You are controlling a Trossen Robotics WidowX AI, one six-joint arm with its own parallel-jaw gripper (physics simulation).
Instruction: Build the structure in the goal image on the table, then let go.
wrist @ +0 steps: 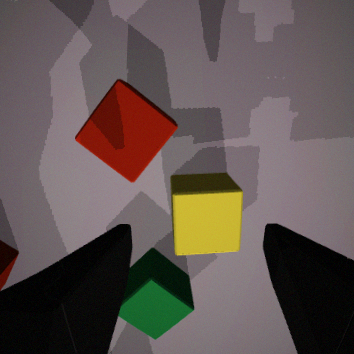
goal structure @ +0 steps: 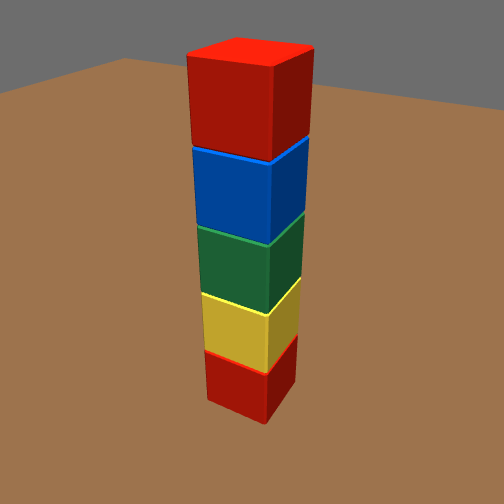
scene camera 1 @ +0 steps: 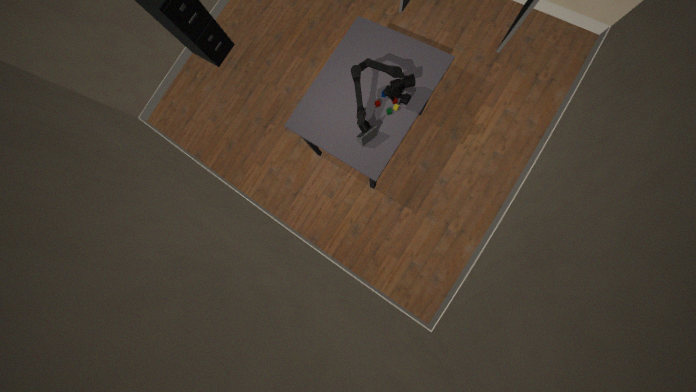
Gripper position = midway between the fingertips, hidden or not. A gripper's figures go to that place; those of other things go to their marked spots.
The gripper (wrist: 197, 235): 0.10 m from the lens. A yellow block (wrist: 206, 208): 0.13 m from the lens. A green block (wrist: 158, 294) is 0.15 m from the lens.
